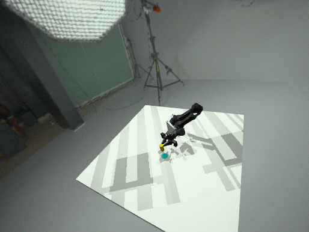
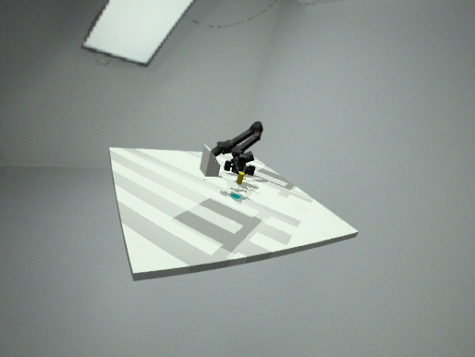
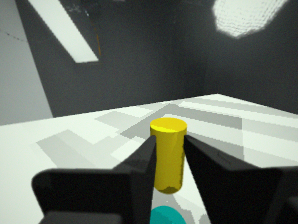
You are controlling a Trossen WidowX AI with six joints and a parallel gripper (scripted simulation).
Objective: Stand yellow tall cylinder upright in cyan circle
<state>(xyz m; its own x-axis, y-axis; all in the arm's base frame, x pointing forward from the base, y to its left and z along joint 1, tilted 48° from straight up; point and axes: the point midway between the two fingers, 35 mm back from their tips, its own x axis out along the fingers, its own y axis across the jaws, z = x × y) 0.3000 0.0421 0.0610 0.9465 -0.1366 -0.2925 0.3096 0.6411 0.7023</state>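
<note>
Now: the cyan circle 140 mm below my gripper tip. Also, from my gripper tip: yellow cylinder: 20 mm below, 10 mm ahead.
</note>
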